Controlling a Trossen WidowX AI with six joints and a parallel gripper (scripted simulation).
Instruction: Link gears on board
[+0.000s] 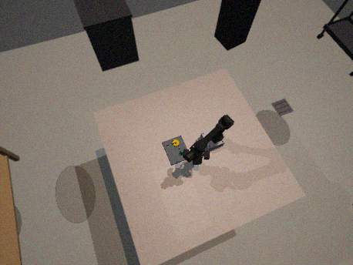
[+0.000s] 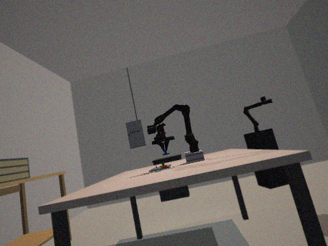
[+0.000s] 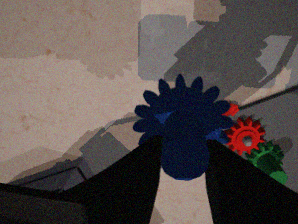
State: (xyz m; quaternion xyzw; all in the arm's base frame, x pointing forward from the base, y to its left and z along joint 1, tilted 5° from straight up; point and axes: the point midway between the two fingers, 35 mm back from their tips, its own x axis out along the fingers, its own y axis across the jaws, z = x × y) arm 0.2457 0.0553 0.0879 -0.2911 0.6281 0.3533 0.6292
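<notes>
My gripper tip is 12 cm to the left of the green gear, 11 cm above it and 3 cm short of it. Also, from my gripper tip: red gear (12 cm below, 8 cm to the right, 3 cm ahead); then dark blue gear (1 cm below); then red arrow (13 cm below, 6 cm to the right, 2 cm ahead).
</notes>
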